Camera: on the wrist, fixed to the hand. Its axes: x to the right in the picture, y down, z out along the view.
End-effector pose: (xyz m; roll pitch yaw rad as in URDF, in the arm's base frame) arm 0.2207 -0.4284 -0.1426 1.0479 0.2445 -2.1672
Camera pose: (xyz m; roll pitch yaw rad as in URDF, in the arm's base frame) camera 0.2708 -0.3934 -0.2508 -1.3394 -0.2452 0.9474
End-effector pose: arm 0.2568 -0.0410 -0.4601 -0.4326 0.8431 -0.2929
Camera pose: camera 0.1814 -0.1398 -0.4599 0.1380 -0.8171 2.8441
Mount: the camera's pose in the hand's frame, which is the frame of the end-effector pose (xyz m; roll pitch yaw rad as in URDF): -0.0292 -0.0920 -0.0782 -0.2982 0.0223 3.1278
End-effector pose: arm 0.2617 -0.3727 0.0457 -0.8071 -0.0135 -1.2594
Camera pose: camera 0.1384 -0.3815 0.0577 0.5092 0.0389 1.8888
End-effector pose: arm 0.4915 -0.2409 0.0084 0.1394 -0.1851 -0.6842
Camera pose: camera 0.4314 -0.2954 -0.0857 -0.4408 0.2052 2.4403
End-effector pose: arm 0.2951 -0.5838 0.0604 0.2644 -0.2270 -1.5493
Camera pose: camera 0.2266 -0.5792 -0.0431 -0.5671 0.2449 1.5726
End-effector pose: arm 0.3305 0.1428 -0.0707 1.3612 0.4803 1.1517
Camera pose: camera 0.2476 0.0976 -0.1514 -1.6462 -0.4890 -2.0179
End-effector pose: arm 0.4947 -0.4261 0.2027 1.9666 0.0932 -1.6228
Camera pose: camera 0.6040 -0.3976 0.1509 -2.2631 -0.1145 1.5034
